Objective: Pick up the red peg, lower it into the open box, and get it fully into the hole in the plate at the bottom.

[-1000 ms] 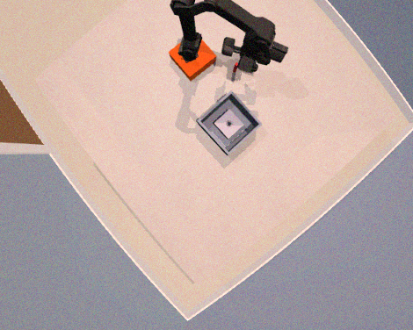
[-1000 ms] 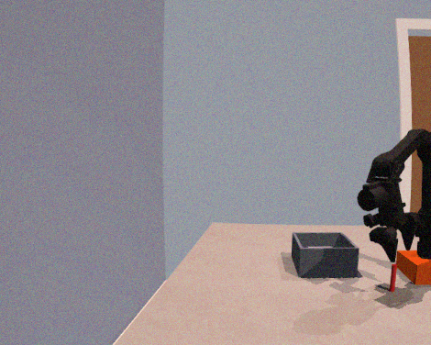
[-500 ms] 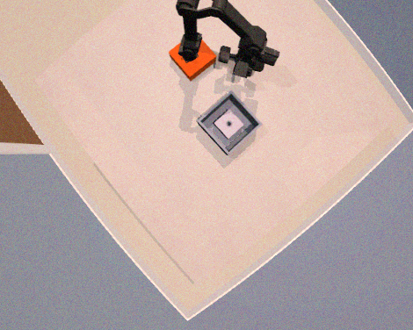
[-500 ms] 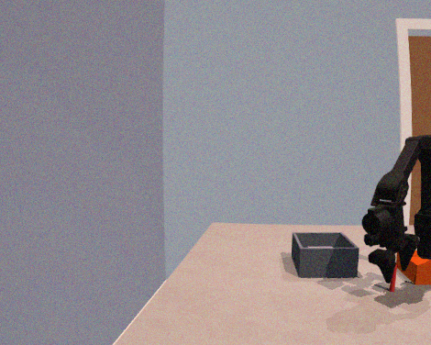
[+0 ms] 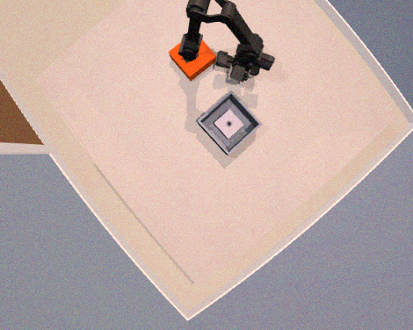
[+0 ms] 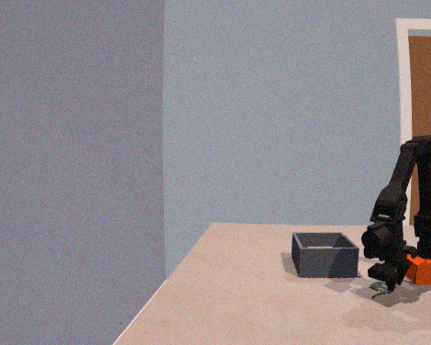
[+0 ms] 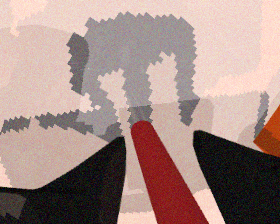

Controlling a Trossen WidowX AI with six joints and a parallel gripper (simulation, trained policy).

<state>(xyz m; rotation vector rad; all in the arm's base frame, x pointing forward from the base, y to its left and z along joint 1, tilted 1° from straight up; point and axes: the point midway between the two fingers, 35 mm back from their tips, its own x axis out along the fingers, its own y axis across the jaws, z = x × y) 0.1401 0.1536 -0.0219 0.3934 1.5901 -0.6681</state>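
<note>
My gripper tip is 22 cm short of the plate, 14 cm to the left of it and 4 cm below it. From my gripper tip the other things lie so: red peg (3 cm above, 1 cm ahead); then grey box (22 cm ahead, 14 cm to the right, 2 cm above).
</note>
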